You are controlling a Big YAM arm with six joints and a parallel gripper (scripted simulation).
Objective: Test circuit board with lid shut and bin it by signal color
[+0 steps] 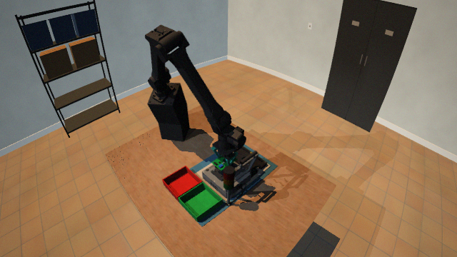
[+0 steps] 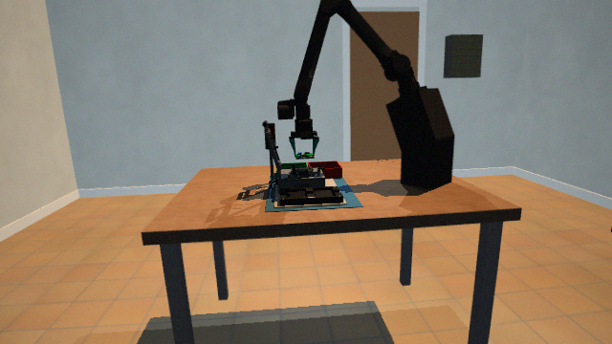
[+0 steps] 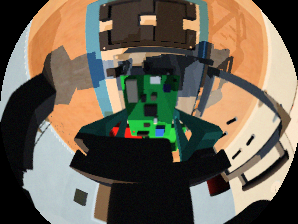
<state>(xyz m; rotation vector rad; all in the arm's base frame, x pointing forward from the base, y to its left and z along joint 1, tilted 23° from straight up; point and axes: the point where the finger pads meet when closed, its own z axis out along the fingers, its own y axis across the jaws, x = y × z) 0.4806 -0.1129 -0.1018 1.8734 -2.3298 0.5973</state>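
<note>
Now: the green circuit board right at my hand. Also, from my hand: green bin 21 cm to the right, 12 cm below, 1 cm behind; tester lid 12 cm ahead, 5 cm above, 4 cm to the right; red bin 17 cm to the right, 15 cm behind, 12 cm below.
</note>
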